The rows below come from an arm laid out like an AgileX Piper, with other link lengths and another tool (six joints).
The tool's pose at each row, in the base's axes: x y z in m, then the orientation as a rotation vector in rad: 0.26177, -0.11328, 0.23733, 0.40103, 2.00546, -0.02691; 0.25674, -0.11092, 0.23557, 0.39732, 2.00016, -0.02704; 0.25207, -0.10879, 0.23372, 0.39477, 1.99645, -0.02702; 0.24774, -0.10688, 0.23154, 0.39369, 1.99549, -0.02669; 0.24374, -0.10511, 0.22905, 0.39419, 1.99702, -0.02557; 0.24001, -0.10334, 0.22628, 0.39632, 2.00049, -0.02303; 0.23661, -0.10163, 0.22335, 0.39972, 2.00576, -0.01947; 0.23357, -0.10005, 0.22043, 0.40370, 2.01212, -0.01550
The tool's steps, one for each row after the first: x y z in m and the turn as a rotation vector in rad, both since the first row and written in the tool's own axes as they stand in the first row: 0.00419, 0.00049, -0.00402, -0.00213, -0.00564, -0.00187; 0.00826, 0.00085, -0.00764, -0.00368, -0.00956, -0.00309; 0.01241, 0.00105, -0.01078, -0.00450, -0.01058, -0.00356; 0.01667, 0.00116, -0.01345, -0.00490, -0.00888, -0.00295; 0.02107, 0.00131, -0.01577, -0.00536, -0.00490, -0.00087; 0.02546, 0.00148, -0.01772, -0.00577, 0.00113, 0.00228; 0.02966, 0.00163, -0.01933, -0.00609, 0.00836, 0.00584
